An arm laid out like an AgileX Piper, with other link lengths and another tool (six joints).
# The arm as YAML. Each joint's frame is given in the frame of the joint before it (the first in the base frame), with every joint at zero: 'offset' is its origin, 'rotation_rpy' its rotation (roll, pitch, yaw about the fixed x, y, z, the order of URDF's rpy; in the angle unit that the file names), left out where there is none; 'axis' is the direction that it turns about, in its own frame. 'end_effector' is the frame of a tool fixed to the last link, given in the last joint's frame.
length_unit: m
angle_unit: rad
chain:
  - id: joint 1
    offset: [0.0, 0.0, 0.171]
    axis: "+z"
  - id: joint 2
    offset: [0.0, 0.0, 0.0]
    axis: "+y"
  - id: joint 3
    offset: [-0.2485, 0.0, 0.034]
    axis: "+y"
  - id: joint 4
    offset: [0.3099, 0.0, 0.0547]
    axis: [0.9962, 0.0, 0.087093]
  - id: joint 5
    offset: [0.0, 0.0, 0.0]
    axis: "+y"
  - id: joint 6
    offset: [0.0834, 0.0, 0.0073]
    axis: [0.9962, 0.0, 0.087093]
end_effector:
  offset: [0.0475, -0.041, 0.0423]
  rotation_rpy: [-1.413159, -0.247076, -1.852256]
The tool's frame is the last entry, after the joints.
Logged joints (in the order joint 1, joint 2, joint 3, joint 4, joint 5, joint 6), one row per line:
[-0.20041 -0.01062 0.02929 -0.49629 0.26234 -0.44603]
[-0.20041 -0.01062 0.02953 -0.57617 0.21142 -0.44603]
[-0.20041 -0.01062 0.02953 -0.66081 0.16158 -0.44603]
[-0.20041 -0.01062 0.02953 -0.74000 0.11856 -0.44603]
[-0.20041 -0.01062 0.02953 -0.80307 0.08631 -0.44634]
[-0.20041 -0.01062 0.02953 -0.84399 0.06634 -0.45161]
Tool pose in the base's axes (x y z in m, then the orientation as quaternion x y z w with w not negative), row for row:
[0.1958 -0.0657 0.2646 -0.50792 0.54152 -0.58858 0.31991]
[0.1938 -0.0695 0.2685 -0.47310 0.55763 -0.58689 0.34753]
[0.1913 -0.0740 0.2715 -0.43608 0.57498 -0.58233 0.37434]
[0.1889 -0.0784 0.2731 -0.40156 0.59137 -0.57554 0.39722]
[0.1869 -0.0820 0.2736 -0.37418 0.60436 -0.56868 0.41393]
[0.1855 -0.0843 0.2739 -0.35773 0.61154 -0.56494 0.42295]
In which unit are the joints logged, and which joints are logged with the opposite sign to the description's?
The joints are logged in radians. Opposite sign: joint 4.
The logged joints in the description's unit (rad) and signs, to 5 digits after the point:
[-0.20041 -0.01062 0.02929 0.49629 0.26234 -0.44603]
[-0.20041 -0.01062 0.02953 0.57617 0.21142 -0.44603]
[-0.20041 -0.01062 0.02953 0.66081 0.16158 -0.44603]
[-0.20041 -0.01062 0.02953 0.74000 0.11856 -0.44603]
[-0.20041 -0.01062 0.02953 0.80307 0.08631 -0.44634]
[-0.20041 -0.01062 0.02953 0.84399 0.06634 -0.45161]

